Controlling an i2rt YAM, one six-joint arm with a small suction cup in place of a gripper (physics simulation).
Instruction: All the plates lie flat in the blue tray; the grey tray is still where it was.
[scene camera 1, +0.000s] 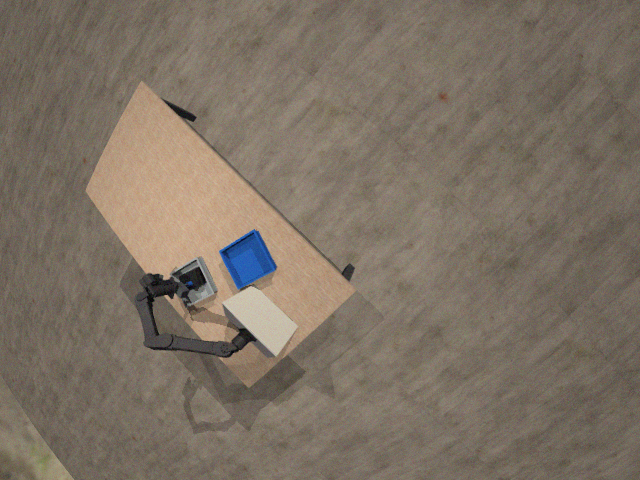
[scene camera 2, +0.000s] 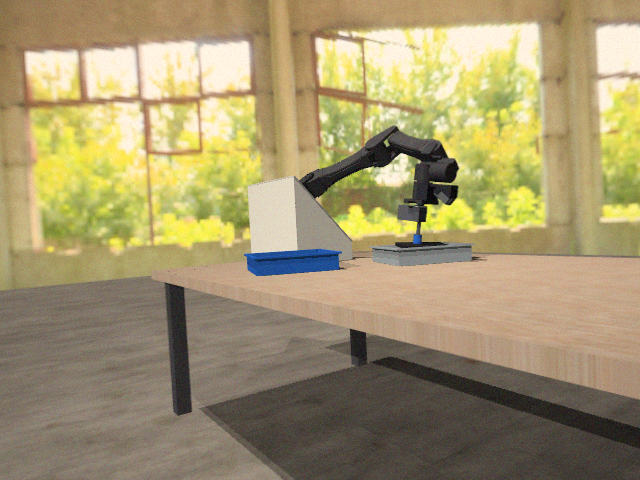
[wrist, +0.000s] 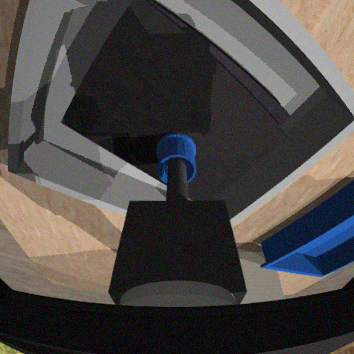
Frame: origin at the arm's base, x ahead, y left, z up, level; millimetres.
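Where they show: end effector, tool point: (scene camera 1: 192, 283) (wrist: 176, 144); arm's base, origin of the base link: (scene camera 1: 247, 333) (scene camera 2: 293, 206).
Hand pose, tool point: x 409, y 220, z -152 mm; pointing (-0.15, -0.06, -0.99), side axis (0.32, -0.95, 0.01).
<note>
Each offset is from my tool point to the top centre of the thing. Level surfaces: height alone.
My suction cup (scene camera 1: 190, 284) (scene camera 2: 417, 239) (wrist: 175, 149) has a blue tip and stands over the grey tray {5 mm left, 7 mm ahead, 4 mm up} (scene camera 1: 208, 291) (scene camera 2: 423, 254) (wrist: 267, 70). It sits on a dark square plate {5 mm left, 20 mm ahead, 15 mm up} (wrist: 140, 81) (scene camera 2: 433, 244) (scene camera 1: 197, 274) and holds it flat at about the height of the tray's rim. The tray's inside under the plate is dark, and I cannot tell whether more plates lie there. The blue tray {373 mm right, 121 mm back, 4 mm up} (scene camera 1: 267, 250) (scene camera 2: 291, 263) (wrist: 309, 246) stands a short way off on the table and looks empty.
The arm's pale wedge-shaped base (scene camera 1: 261, 319) (scene camera 2: 285, 219) stands close to both trays. The wooden table {46 mm down} (scene camera 1: 166, 181) (scene camera 2: 461, 295) has its near edge just beside the grey tray, and the arm reaches over that edge.
</note>
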